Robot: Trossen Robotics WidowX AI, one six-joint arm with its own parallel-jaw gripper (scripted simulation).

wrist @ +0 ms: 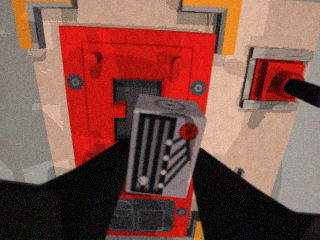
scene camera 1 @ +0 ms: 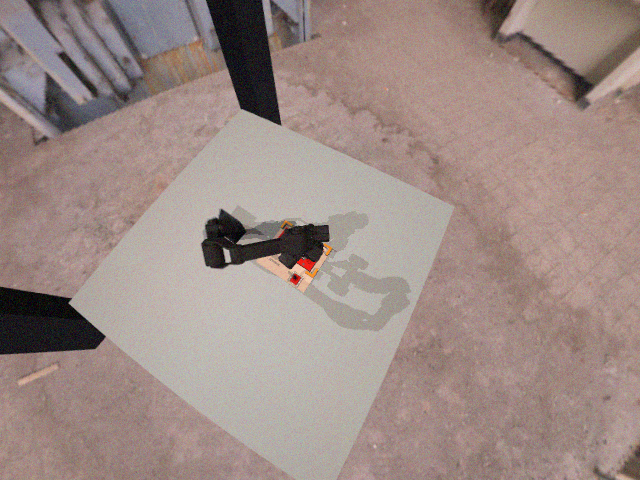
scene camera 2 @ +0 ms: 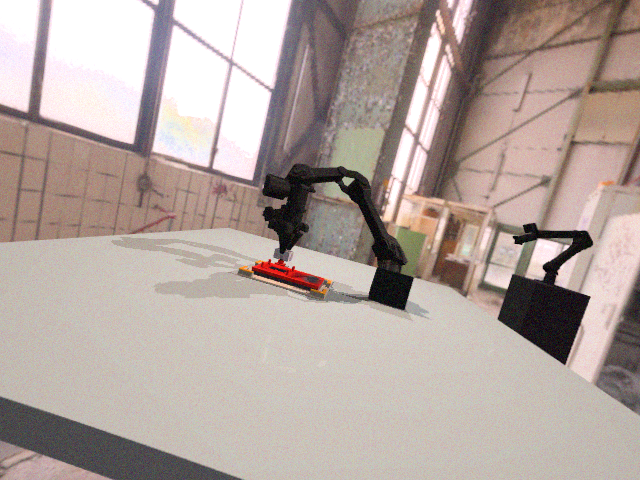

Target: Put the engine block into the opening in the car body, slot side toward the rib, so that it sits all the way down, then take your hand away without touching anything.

Labels:
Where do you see an engine block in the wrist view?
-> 166,134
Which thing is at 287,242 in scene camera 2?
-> The gripper.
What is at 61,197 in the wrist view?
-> The gripper.

